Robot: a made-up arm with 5 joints. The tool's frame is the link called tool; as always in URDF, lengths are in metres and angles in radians.
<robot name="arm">
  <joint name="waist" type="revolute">
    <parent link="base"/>
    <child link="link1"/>
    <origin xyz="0 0 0.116"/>
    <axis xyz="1 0 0"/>
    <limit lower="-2.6" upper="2.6" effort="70" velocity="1.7"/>
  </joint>
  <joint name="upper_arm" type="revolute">
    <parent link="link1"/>
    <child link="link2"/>
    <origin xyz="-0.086 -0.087 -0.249"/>
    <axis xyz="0 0 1"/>
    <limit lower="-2.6" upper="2.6" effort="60" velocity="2.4"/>
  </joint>
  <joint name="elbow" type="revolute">
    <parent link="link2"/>
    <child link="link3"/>
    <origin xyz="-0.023 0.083 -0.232"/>
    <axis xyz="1 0 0"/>
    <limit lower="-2.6" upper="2.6" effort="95" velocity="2.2"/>
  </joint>
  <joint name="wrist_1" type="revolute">
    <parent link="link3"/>
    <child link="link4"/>
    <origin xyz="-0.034 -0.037 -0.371"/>
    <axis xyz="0 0 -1"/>
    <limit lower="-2.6" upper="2.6" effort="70" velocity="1.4"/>
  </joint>
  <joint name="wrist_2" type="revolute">
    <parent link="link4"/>
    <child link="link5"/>
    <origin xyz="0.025 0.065 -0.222"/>
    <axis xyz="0 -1 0"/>
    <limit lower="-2.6" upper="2.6" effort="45" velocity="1.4"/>
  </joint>
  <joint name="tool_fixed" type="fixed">
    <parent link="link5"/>
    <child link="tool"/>
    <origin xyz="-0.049 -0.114 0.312"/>
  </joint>
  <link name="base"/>
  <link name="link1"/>
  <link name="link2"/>
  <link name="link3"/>
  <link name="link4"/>
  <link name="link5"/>
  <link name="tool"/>
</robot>
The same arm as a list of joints. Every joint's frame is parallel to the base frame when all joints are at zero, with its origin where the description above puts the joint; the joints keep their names.
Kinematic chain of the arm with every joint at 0, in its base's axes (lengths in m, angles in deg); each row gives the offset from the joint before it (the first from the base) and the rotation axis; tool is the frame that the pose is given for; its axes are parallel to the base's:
waist: xyz 0 0 0.116 axis +x
upper_arm: xyz -0.086 -0.087 -0.249 axis +z
elbow: xyz -0.023 0.083 -0.232 axis +x
wrist_1: xyz -0.034 -0.037 -0.371 axis -z
wrist_2: xyz 0.025 0.065 -0.222 axis -y
tool: xyz -0.049 -0.114 0.312
Joint limits (deg, base to tool): -148.97..148.97 -148.97..148.97 -148.97..148.97 -148.97..148.97 -148.97..148.97

